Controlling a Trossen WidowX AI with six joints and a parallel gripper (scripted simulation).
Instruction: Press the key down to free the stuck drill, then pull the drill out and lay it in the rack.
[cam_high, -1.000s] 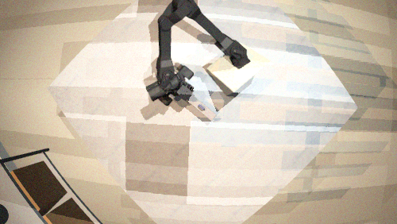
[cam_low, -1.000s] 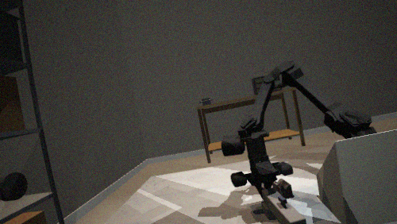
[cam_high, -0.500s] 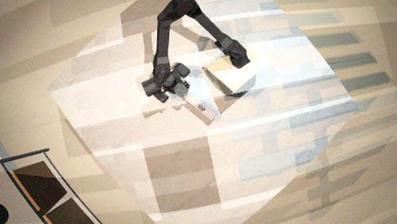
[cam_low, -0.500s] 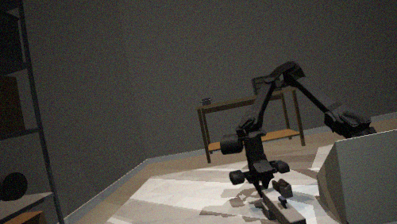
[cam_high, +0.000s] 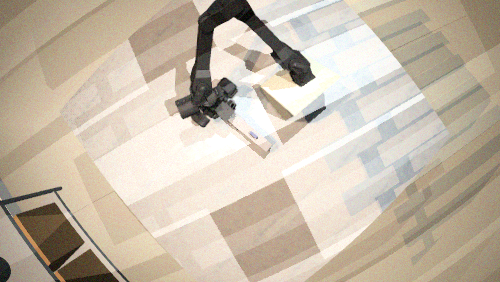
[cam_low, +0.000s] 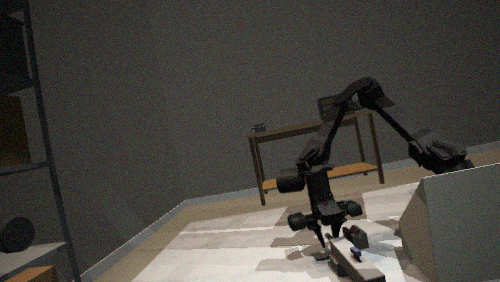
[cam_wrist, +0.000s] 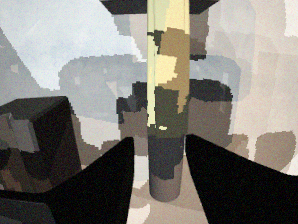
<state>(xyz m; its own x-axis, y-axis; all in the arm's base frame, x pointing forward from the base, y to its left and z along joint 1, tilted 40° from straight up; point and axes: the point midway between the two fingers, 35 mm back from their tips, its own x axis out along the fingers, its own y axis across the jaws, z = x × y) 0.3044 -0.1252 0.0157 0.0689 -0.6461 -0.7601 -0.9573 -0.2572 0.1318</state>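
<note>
Right now my gripper tip is 2 cm past the drill, 5 cm to the right of it and 3 cm below it. Also, from my gripper tip: dark block 7 cm behind, 3 cm to the right; then blue key 5 cm behind, 17 cm to the left, 3 cm above.
</note>
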